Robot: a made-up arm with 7 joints.
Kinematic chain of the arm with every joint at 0, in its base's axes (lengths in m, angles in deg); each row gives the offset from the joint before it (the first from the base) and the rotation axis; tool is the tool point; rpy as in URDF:
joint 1: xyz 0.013 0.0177 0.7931 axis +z
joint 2: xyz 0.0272 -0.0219 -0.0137 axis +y
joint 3: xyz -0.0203 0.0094 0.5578 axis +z
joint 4: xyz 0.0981 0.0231 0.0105 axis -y
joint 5: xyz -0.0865 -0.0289 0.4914 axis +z
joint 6: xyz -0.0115 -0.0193 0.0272 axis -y
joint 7: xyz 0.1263 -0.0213 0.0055 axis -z
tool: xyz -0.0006 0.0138 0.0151 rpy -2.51 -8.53 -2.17
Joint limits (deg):
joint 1: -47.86..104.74
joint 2: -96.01..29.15
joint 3: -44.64..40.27
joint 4: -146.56..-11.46
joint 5: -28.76..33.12
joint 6: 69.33..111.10
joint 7: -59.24..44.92
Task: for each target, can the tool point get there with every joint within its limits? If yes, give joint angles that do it. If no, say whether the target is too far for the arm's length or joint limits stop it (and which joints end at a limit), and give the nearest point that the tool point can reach.
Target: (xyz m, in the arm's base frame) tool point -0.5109 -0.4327 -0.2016
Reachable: no: joint limits stop it (at a limit: joint 2, joint 3, joint 4, joint 6, joint 7) | nearest point -0.8765 -0.7470 0.6474 | short by 0.976 m
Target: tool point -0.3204 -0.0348 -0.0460
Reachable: no: joint limits stop it (at a limit: joint 1, joint 2, joint 3, joint 4, joint 5, joint 6, joint 7) | nearest point -0.3717 0.3138 0.6424 | short by 0.773 m
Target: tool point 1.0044 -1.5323 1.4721
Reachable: no: too far | nearest point 0.5645 -0.9668 1.2155 | short by 0.761 m
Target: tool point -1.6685 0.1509 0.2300
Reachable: no: too far | nearest point -1.1768 0.1119 0.6425 | short by 0.643 m
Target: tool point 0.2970 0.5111 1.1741
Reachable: yes | joints 47.26 -15.69 15.43 -128.01 28.43 77.93 -35.11
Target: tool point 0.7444 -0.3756 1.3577
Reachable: yes | joints -30.21 8.20 4.47 -92.43 -21.17 99.53 -45.51
